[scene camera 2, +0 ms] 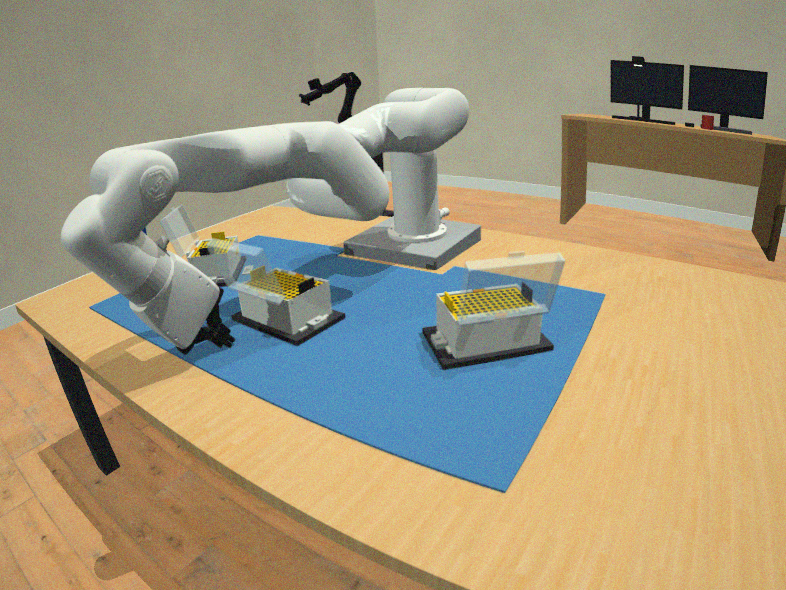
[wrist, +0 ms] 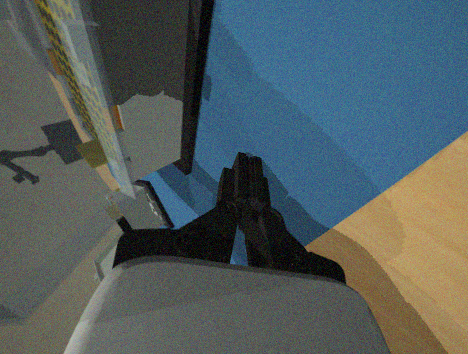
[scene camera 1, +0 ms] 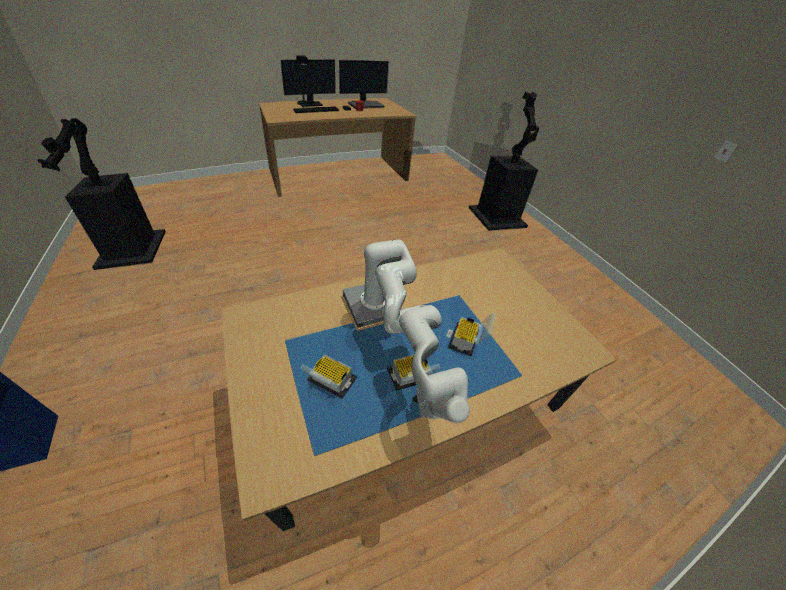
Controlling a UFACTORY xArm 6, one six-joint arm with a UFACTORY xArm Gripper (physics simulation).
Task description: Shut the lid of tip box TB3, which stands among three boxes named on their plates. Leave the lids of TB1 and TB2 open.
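Places are measured from the arm's base along level axes (x back, y left, z down), in millimetres.
Pixels of known places: gripper, between the fingertips: (scene camera 2: 227,340) (wrist: 242,169) (scene camera 1: 416,398); arm's base, origin of its link: (scene camera 2: 417,232) (scene camera 1: 374,299).
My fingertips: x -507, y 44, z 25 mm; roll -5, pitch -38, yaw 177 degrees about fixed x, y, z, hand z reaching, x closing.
Observation:
Ahead of a thing's pixels: the offset from my fingertips to its top centre. "*": to the spot under its first point. Level surfaces: height alone.
Three tip boxes with yellow racks stand on dark bases; their name plates are unreadable here, so I cannot tell which is TB3. The middle box @[dy +8, dx +120, dz -62 mm] (scene camera 1: 401,373) (scene camera 2: 279,308) has its clear lid @[* dy +45, dx +29, dz -117 mm] (scene camera 2: 246,265) raised, away from the rack. The box at the right in scene view 2 (scene camera 1: 330,374) (scene camera 2: 492,327) has its lid @[* dy +358, dx +171, dz -123 mm] (scene camera 2: 515,276) standing open. The far box (scene camera 1: 465,336) (scene camera 2: 215,261) has its lid (scene camera 1: 487,327) (scene camera 2: 177,228) open. My gripper (scene camera 2: 229,340) (wrist: 242,169) is shut and empty, low over the mat beside the middle box; the arm mostly hides it in scene view 1.
The boxes stand on a blue mat @[dz +4 mm] (scene camera 1: 330,425) (scene camera 2: 380,381) (wrist: 350,75) on the wooden table @[dz +7 mm] (scene camera 1: 552,330) (scene camera 2: 666,412). The arm's grey base plate (scene camera 2: 412,244) is behind the boxes. The arm reaches over the far box in scene view 2.

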